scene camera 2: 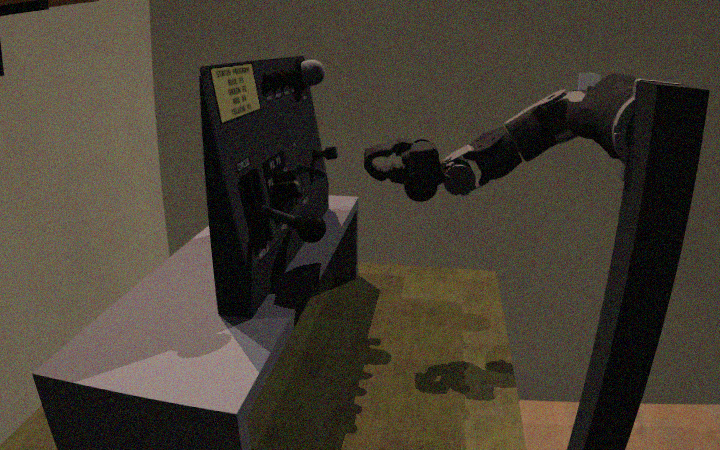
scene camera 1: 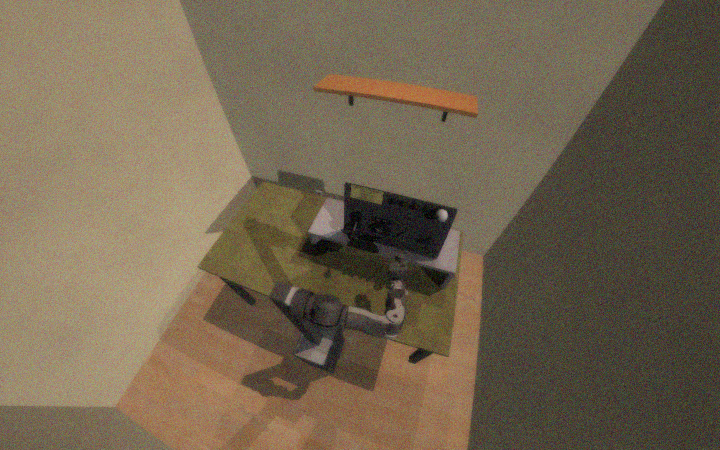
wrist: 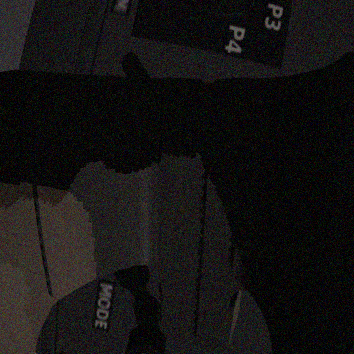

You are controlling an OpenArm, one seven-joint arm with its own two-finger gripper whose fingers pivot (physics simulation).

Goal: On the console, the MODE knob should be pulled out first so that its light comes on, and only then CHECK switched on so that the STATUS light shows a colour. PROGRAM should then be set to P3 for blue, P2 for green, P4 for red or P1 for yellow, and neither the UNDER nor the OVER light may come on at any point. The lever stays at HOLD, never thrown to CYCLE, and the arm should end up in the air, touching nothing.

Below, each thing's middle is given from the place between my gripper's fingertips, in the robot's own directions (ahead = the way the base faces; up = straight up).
The dark console (scene camera 2: 257,117) is 12 cm ahead of my hand and 6 cm to the left of it. The rest, counted from my hand: lever (scene camera 2: 311,228): 25 cm to the left, 7 cm ahead, 4 cm below.
